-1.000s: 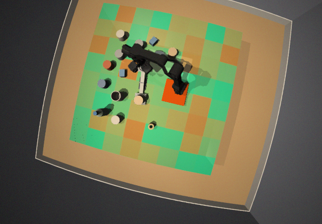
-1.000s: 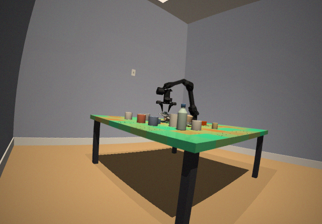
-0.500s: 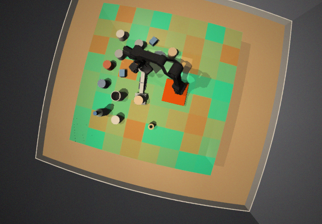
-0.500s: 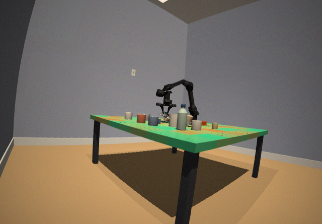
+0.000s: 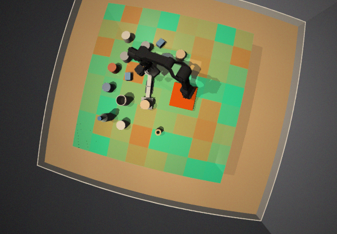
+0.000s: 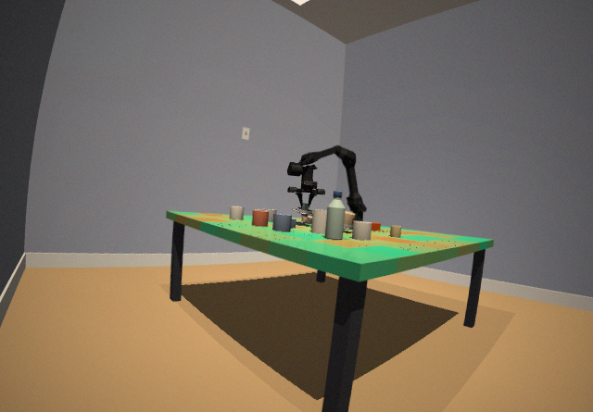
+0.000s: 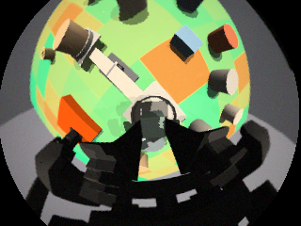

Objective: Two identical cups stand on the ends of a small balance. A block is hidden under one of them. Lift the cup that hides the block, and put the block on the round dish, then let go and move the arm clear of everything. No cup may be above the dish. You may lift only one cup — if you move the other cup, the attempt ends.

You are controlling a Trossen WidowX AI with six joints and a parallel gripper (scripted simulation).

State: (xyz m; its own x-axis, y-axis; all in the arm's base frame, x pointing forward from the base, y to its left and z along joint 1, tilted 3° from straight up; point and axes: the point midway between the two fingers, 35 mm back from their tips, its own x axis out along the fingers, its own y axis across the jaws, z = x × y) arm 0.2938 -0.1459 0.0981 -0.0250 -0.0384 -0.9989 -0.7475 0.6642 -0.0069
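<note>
The round dish is 120 mm to the right of my gripper tip, 110 mm behind it and 90 mm below it. Also, from my gripper tip: tan cup 210 mm behind, 160 mm to the right, 60 mm below; then balance 120 mm to the left, 50 mm below, 10 mm ahead; then white beam 120 mm to the left, 70 mm below, 10 mm ahead.
</note>
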